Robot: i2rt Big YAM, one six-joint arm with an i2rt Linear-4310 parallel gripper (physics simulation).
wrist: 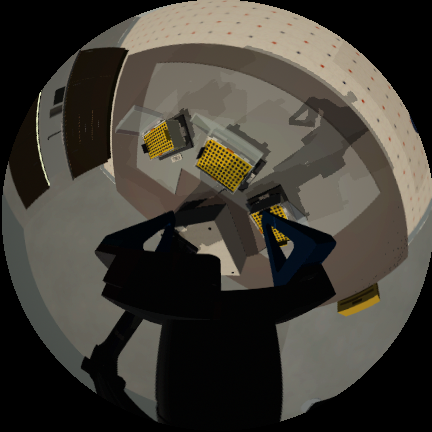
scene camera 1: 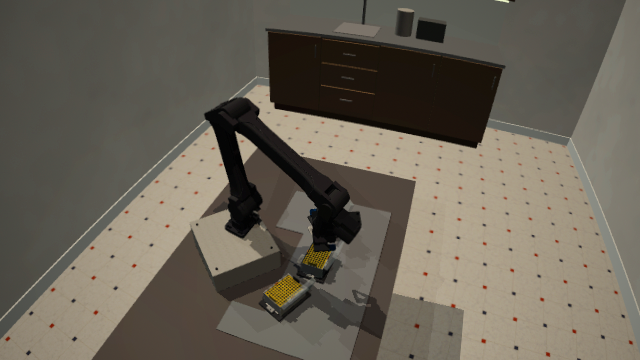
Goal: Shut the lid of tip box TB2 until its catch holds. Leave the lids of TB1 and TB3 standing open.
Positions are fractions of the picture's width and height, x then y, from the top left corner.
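Note:
Gripper (wrist: 0.50, 0.50) in view. Tip rack (wrist: 0.53, 0.39). Clear lid (wrist: 0.32, 0.28). Another clear lid (wrist: 0.52, 0.31). Grey mat (scene camera 1: 0.52, 0.88), also in the wrist view (wrist: 0.74, 0.40).

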